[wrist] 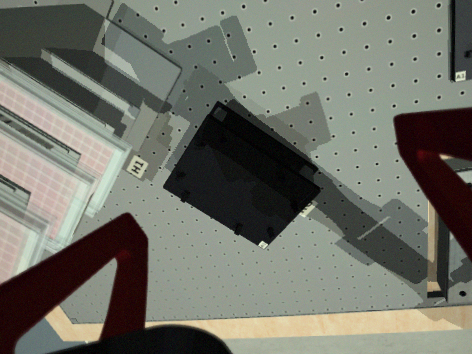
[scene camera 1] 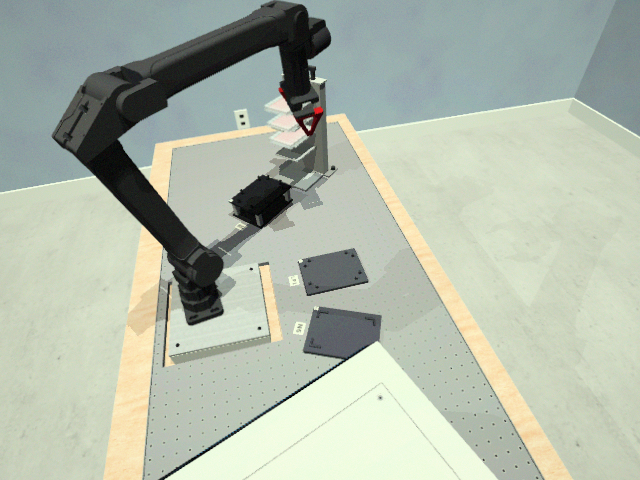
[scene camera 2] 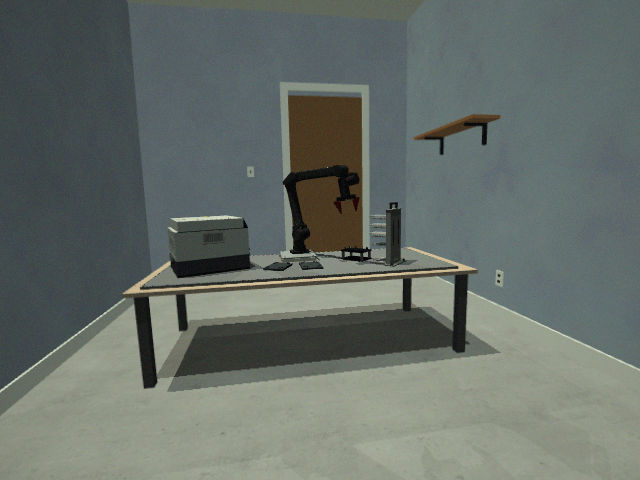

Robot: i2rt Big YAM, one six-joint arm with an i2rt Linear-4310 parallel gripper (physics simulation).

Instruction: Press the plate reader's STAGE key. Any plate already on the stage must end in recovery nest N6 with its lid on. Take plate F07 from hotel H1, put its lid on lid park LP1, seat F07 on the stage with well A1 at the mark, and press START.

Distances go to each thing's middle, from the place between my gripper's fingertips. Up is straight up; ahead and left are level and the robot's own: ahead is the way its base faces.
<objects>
Right now the white reader top [scene camera 1: 261,441] is 800 mm to the right of my hand, 280 mm behind it and 40 mm below it.
</objects>
